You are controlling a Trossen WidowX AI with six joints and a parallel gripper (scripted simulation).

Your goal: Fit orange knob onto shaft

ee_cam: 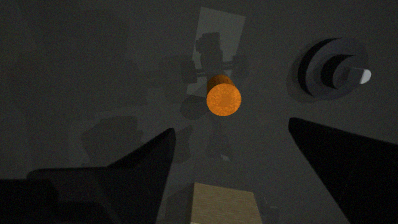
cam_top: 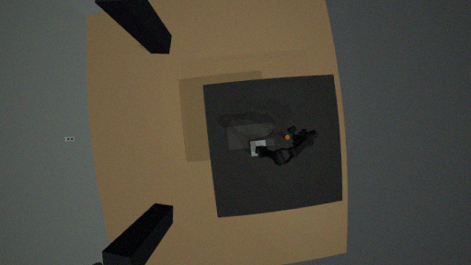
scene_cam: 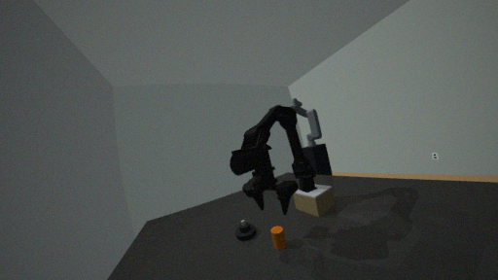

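Now: the orange knob 80 mm below my gripper tip. From my gripper tip the other things lie so: dark round pedestal: 130 mm to the right, 90 mm below, 90 mm ahead.
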